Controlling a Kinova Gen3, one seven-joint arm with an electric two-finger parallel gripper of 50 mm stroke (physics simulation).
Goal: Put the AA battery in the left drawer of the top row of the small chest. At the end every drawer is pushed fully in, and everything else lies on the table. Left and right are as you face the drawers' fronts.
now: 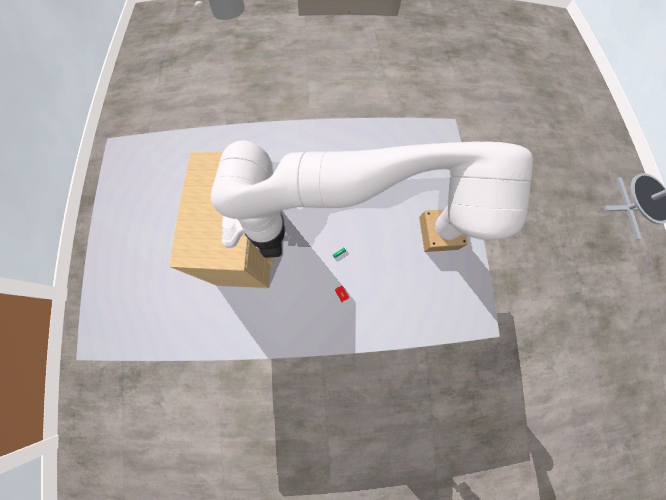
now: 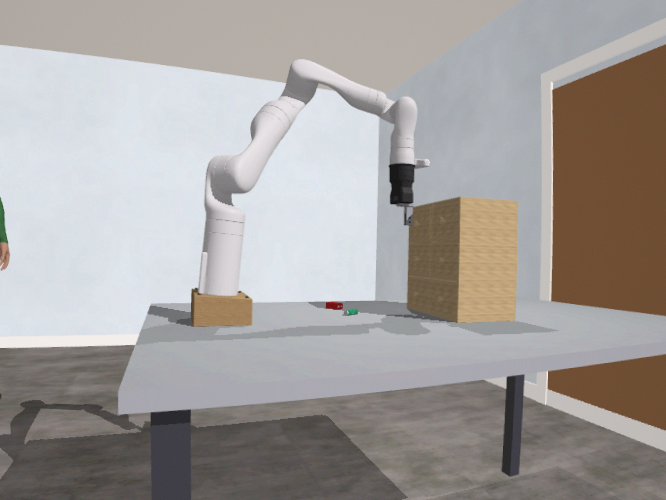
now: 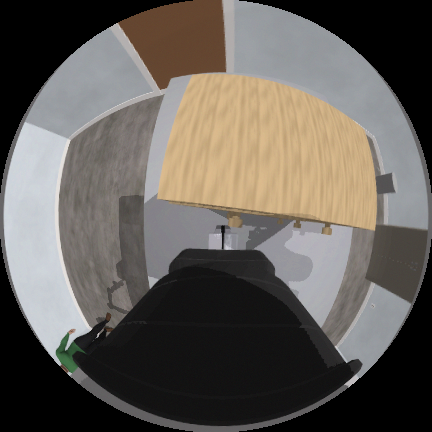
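Pixels of known places: gripper, fingertip midpoint: (image 1: 265,249) (image 2: 408,225) (image 3: 222,233); arm's base at its link origin: (image 1: 448,226) (image 2: 218,293).
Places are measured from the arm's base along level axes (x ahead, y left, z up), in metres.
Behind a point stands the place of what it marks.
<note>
The small chest (image 1: 200,215) @[x 0.716, y 0.055, z 0.255 m] (image 2: 487,258) @[x 0.672, y -0.119, z 0.098 m] (image 3: 270,150) @[x 0.654, y 0.085, z 0.255 m] stands on the table. The left drawer of its top row (image 2: 421,236) @[x 0.593, y 0.091, z 0.159 m] looks flush with the front or nearly so; its knob (image 3: 235,220) @[x 0.584, y 0.110, z 0.206 m] points at the arm. My gripper (image 2: 408,222) @[x 0.565, y 0.125, z 0.193 m] (image 3: 222,233) @[x 0.565, y 0.125, z 0.193 m] is shut and empty, fingers down, close in front of that knob; contact cannot be made out. A small green cylinder like a battery (image 1: 339,252) @[x 0.366, y 0.072, z -0.054 m] (image 2: 352,312) @[x 0.367, y 0.064, z -0.060 m] lies on the table between the chest and the arm's base. No other battery shows, and the drawers' insides are hidden.
A small red block (image 1: 342,293) @[x 0.360, y 0.209, z -0.050 m] (image 2: 334,305) @[x 0.356, y 0.191, z -0.056 m] lies on the table (image 1: 408,317) @[x 0.142, y 0.292, z -0.068 m] (image 2: 268,371) @[x 0.047, y -0.451, z -0.068 m] near the green cylinder. The arm's wooden base block (image 1: 429,243) @[x 0.068, y 0.054, z -0.014 m] (image 2: 221,312) @[x 0.005, y -0.065, z -0.037 m] stands opposite the chest's fronts. The right top drawer's knob (image 3: 327,230) @[x 0.579, y -0.033, z 0.205 m] sticks out beside the gripper's side of the chest.
</note>
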